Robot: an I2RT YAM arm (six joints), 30 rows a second.
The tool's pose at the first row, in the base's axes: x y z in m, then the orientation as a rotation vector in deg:
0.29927 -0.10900 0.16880 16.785 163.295 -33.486
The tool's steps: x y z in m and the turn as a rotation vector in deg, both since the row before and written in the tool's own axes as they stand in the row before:
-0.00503 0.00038 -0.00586 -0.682 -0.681 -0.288
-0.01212 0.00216 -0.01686 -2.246 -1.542 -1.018
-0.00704 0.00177 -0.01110 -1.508 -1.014 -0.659
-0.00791 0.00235 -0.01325 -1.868 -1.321 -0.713
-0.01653 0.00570 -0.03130 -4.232 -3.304 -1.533
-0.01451 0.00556 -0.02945 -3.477 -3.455 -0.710
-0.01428 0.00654 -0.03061 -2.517 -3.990 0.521
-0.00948 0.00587 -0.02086 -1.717 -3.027 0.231
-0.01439 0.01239 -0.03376 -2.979 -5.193 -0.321
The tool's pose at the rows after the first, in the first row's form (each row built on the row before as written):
0.30317 -0.10703 0.17518 16.012 162.871 -32.549
0.31213 -0.10007 0.19270 13.642 162.115 -29.510
0.31678 -0.09518 0.20412 12.107 161.576 -27.480
0.32156 -0.08921 0.21773 10.348 160.773 -24.960
0.32978 -0.07528 0.24973 6.467 158.446 -19.315
0.33418 -0.06316 0.28043 3.968 155.542 -14.625
0.33568 -0.05112 0.31262 3.379 151.766 -10.983
0.33486 -0.04234 0.33457 2.791 148.856 -8.602
0.33078 -0.02617 0.36953 0.891 143.836 -4.856

